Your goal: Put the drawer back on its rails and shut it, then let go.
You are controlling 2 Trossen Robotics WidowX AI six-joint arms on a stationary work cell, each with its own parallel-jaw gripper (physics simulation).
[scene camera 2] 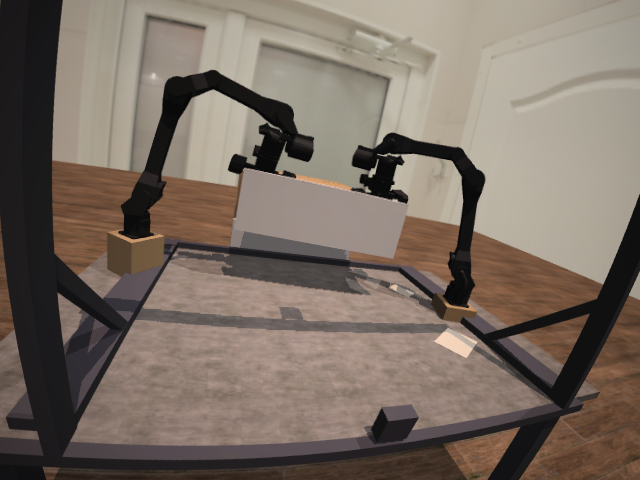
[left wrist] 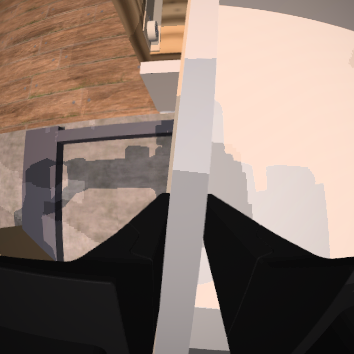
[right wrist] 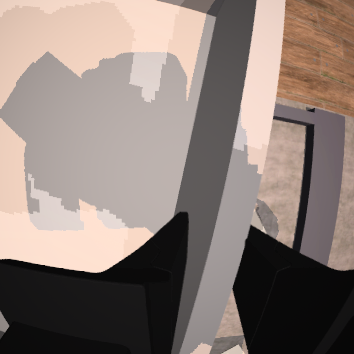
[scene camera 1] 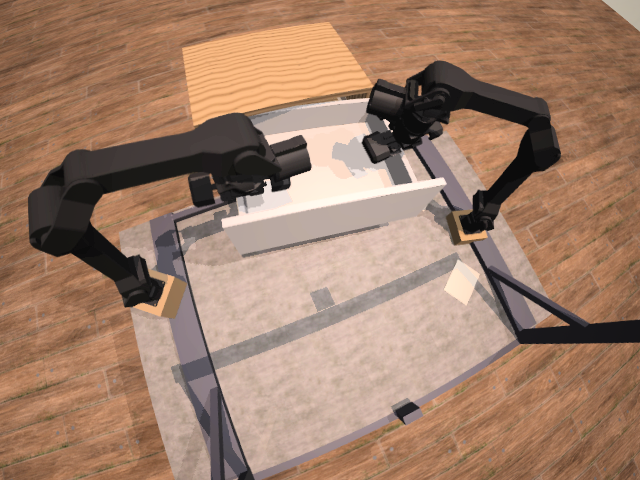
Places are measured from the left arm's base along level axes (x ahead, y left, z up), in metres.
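Pixels of known places: left gripper, fingertip midpoint: [left wrist: 185,202]; right gripper, fingertip midpoint: [right wrist: 204,220] [scene camera 1: 392,150]; left arm's base at its link origin: [scene camera 2: 136,234] [scene camera 1: 149,290]; right arm's base at its link origin: [scene camera 2: 455,301] [scene camera 1: 470,224].
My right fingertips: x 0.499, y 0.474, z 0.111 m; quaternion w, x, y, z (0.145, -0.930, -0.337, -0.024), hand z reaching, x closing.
Observation:
Ahead of a thing's pixels: the offset from my right fingertips to its middle. "spot": to the spot under its first point. Level surfaces: height alone.
The white drawer [scene camera 1: 336,217] [scene camera 2: 320,211] [left wrist: 192,125] [right wrist: 215,125] stands well out in front of the wooden cabinet {0.154 m down, 0.359 m back, 0.148 m left} [scene camera 1: 273,67] [scene camera 2: 323,181] [left wrist: 172,37], above the table. Its back wall is close to the cabinet's front edge; whether it sits on the rails is hidden. A white rail with a round roller {spot: 0.061 m down, 0.445 m back, 0.091 m right} [left wrist: 152,31] shows inside the cabinet in the left wrist view. My left gripper [scene camera 1: 240,196] [scene camera 2: 266,173] [left wrist: 185,202] is shut on the drawer's left side wall. My right gripper [scene camera 1: 405,149] [scene camera 2: 379,195] [right wrist: 204,220] is shut on its right side wall.
A white panel {0.156 m down, 0.267 m back, 0.004 m left} [scene camera 2: 294,245] [left wrist: 162,82] shows low on the cabinet's front, below the held drawer. The stone-patterned table {0.212 m down} [scene camera 1: 320,361] [scene camera 2: 268,377] has a dark metal frame [scene camera 1: 496,268] [scene camera 2: 258,452] with a small dark block {0.181 m down, 0.198 m ahead, 0.610 m right} [scene camera 1: 407,411] [scene camera 2: 395,423] at its near edge.

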